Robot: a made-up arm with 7 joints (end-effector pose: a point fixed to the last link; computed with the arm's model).
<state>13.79 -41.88 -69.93 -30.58 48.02 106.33 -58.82</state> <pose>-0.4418 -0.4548 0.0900 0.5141 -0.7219 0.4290 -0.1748</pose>
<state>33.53 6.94 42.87 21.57 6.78 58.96 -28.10</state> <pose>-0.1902 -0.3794 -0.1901 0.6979 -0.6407 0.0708 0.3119</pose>
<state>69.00 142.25 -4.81 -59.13 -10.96 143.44 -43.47</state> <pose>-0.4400 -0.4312 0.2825 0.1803 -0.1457 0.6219 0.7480</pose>
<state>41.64 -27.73 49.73 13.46 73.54 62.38 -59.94</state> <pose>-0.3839 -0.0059 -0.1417 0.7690 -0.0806 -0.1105 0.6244</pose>
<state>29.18 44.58 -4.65 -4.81 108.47 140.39 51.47</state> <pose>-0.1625 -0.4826 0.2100 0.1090 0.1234 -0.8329 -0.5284</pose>
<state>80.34 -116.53 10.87 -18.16 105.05 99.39 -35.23</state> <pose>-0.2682 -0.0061 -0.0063 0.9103 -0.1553 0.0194 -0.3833</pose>
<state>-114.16 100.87 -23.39 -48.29 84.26 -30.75 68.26</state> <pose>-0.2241 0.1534 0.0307 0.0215 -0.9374 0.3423 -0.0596</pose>
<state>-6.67 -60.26 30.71 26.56 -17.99 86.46 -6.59</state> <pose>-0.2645 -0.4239 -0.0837 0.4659 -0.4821 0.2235 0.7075</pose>
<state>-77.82 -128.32 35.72 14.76 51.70 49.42 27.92</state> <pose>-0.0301 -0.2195 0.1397 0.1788 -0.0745 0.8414 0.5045</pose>
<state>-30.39 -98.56 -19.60 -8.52 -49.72 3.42 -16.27</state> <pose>-0.3348 -0.3775 0.1716 0.3589 -0.4360 0.7606 0.3205</pose>
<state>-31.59 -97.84 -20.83 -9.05 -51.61 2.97 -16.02</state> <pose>-0.3276 -0.3868 0.1645 0.3559 -0.4572 0.7506 0.3176</pose>
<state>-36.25 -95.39 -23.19 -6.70 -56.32 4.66 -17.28</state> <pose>-0.2935 -0.4188 0.1655 0.3037 -0.5015 0.7322 0.3468</pose>
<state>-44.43 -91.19 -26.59 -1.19 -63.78 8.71 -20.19</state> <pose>-0.2220 -0.4598 0.1718 0.1949 -0.5604 0.6983 0.4003</pose>
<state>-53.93 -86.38 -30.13 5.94 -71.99 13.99 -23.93</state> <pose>-0.1260 -0.4806 0.1743 0.0562 -0.6104 0.6495 0.4499</pose>
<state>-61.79 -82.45 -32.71 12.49 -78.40 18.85 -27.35</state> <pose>-0.0405 -0.4740 0.1696 0.0677 0.6364 -0.6008 -0.4791</pose>
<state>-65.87 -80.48 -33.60 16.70 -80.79 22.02 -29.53</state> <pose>0.0057 -0.4615 0.1643 0.1392 0.6376 -0.5741 -0.4944</pose>
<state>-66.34 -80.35 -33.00 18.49 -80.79 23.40 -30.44</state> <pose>0.0198 -0.4576 0.1660 0.1666 0.6285 -0.5692 -0.5033</pose>
